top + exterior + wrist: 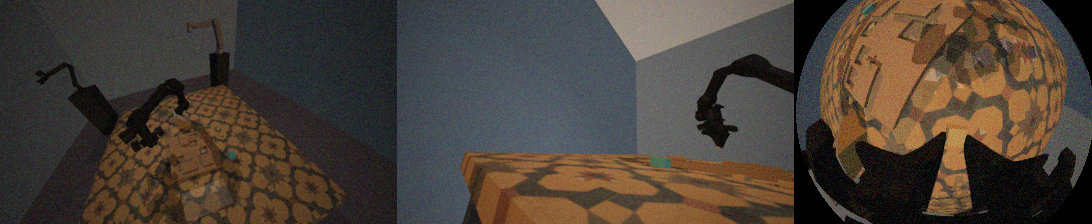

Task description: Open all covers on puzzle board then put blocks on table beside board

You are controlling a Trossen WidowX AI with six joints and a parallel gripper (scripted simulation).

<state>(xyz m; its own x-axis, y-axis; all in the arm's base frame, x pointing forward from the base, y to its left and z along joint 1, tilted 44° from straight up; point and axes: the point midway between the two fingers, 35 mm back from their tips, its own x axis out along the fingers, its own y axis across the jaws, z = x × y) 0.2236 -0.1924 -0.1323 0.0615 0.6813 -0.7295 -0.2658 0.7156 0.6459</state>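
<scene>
Right now my gripper tip is 230 mm to the right of the tan puzzle board, 90 mm short of it and 70 mm above it. Also, from my gripper tip: teal block (410 mm to the left, 240 mm ahead, 80 mm below).
</scene>
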